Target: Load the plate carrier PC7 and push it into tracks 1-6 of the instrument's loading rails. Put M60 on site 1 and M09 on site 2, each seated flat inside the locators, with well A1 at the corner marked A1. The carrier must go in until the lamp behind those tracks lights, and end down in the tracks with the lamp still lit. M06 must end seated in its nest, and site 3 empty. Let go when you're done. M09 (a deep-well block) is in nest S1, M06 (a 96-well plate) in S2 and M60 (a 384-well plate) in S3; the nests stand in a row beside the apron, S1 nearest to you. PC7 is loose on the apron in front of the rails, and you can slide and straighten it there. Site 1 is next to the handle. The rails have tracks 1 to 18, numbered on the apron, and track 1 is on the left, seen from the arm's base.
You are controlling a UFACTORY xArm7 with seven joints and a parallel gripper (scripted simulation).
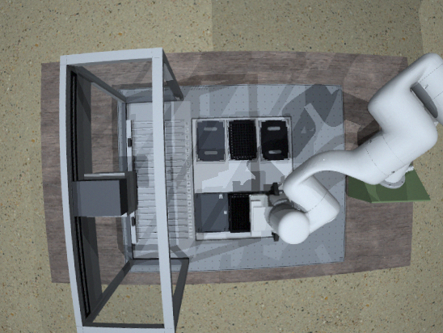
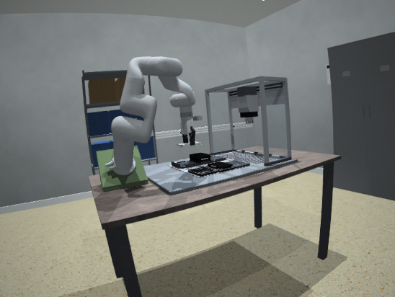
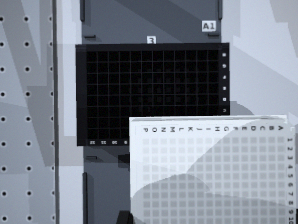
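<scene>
The dark plate carrier PC7 lies 120 mm below my hand, 80 mm ahead of it and 20 mm to the left of it. The rest, counted from my hand: pale 384-well plate M60 (10 mm below); then black deep-well block M09 (110 mm below, 80 mm ahead, 20 mm to the left); then nest S1 (200 mm to the right, 130 mm below, 70 mm behind).
</scene>
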